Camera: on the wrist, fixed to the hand. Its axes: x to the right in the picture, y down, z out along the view.
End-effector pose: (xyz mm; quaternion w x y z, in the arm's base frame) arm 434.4 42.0 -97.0 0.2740 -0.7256 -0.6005 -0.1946
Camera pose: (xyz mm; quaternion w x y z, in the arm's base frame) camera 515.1 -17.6 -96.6 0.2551 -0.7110 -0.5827 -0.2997
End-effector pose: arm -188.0 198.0 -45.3 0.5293 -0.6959 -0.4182 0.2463
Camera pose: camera -142.7 143.7 -116.5 0.5104 -0.7382 -0.4158 0.1474
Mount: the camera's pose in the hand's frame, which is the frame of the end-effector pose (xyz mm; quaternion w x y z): -28.9 86.5 -41.7 0.9940 -0.0763 0.0726 -0.0283
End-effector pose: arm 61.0 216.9 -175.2 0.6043 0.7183 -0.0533 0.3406
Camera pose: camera -21.0 222.1 -117.7 0.6690 0.6447 -0.0148 0.3696
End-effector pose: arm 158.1 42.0 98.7 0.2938 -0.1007 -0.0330 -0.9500
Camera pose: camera 223.1 -18.5 52.2 0.2599 -0.0526 0.0582 -0.9625
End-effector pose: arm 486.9 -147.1 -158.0 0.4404 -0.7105 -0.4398 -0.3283
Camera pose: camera 551.2 -214.4 -195.3 0.4062 -0.7036 -0.4003 -0.4240
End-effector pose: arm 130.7 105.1 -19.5 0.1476 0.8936 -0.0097 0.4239
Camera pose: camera 68.4 30.6 5.5 0.2276 0.8465 -0.0060 0.4813
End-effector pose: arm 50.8 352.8 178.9 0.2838 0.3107 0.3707 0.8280
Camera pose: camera 18.5 265.5 216.3 0.3023 0.2166 0.3347 0.8658
